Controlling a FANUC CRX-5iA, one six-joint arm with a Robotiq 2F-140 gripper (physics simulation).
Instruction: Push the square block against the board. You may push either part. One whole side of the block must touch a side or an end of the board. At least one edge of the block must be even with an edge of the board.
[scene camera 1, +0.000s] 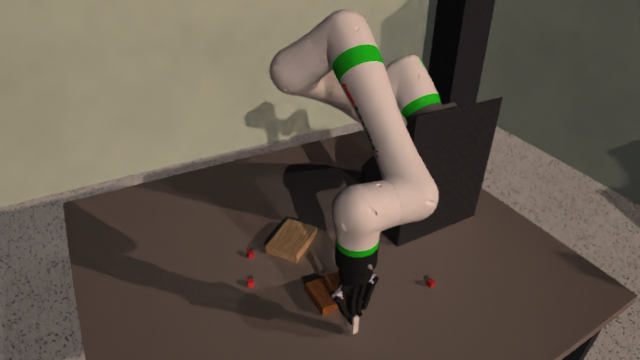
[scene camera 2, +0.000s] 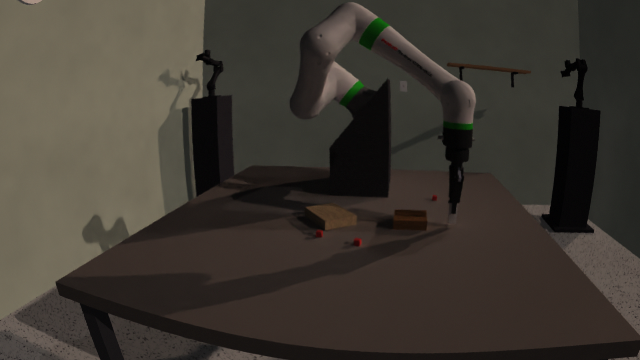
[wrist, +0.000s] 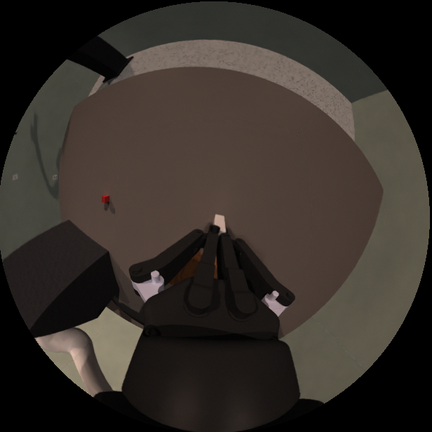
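Seen in the pictures: gripper, fingertip midpoint: (scene camera 1: 352, 329) (scene camera 2: 451, 222); arm's base, link origin: (scene camera 1: 432, 129) (scene camera 2: 366, 106).
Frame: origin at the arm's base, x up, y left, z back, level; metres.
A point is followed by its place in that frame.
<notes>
The square block (scene camera 1: 320, 295) {x -0.304, y 0.211, z -0.483 m} (scene camera 2: 410, 221) {x -0.307, y 0.204, z -0.499 m} (wrist: 192, 265), darker reddish-brown wood, lies flat on the table. Its right part is hidden behind my fingers in scene camera 1, and the fingers cover much of it in the wrist view. The board (scene camera 1: 291, 240) {x -0.305, y -0.032, z -0.460 m} (scene camera 2: 330, 215) {x -0.304, y -0.039, z -0.490 m}, lighter wood, lies flat and turned at an angle. A clear gap separates block and board. My gripper (scene camera 1: 355, 325) {x -0.321, y 0.338, z -0.455 m} (scene camera 2: 452, 218) {x -0.321, y 0.338, z -0.455 m} (wrist: 217, 221) is shut and empty, pointing down, its pale tip low over the table. It is beside the block, with a gap between them in scene camera 2.
Two small red cubes (scene camera 1: 250, 254) {x -0.320, y -0.040, z -0.592 m} (scene camera 1: 250, 283) {x -0.320, y 0.076, z -0.633 m} (scene camera 2: 319, 233) {x -0.322, y -0.044, z -0.598 m} (scene camera 2: 357, 242) {x -0.324, y 0.069, z -0.639 m} lie near the board. Another red cube (scene camera 1: 431, 283) {x -0.319, y 0.296, z -0.171 m} (scene camera 2: 434, 198) {x -0.326, y 0.288, z -0.174 m} (wrist: 105, 199) lies on the gripper's other side. The black robot mount (scene camera 1: 450, 170) {x -0.100, y 0.095, z 0.016 m} (scene camera 2: 367, 155) {x -0.177, y 0.024, z -0.163 m} (wrist: 55, 275) stands on the table (scene camera 1: 500, 300) {x -0.334, y 0.432, z -0.022 m} (scene camera 2: 300, 300) {x -0.334, y 0.009, z -0.947 m}.
</notes>
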